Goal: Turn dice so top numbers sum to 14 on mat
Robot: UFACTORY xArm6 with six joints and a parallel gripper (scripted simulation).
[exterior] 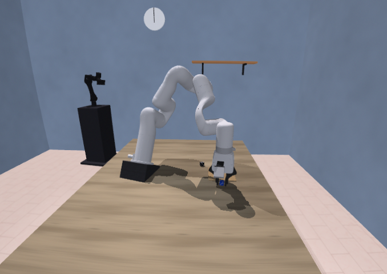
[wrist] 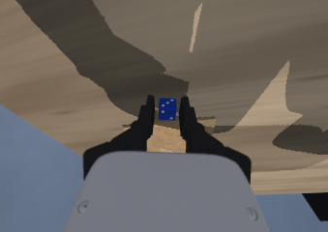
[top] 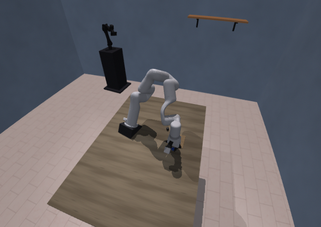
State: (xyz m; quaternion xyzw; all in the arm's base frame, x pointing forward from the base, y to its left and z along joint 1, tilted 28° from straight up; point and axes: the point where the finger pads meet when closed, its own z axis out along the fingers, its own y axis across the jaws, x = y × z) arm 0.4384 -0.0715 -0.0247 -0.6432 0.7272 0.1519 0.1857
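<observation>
Right now my hand is 1 cm above the blue die. From my hand the other things lie so: black die (19 cm to the left, 12 cm behind, 1 cm below); tan mat (10 cm to the left, 2 cm below); green die (20 cm to the left, 3 cm behind, 1 cm below).
</observation>
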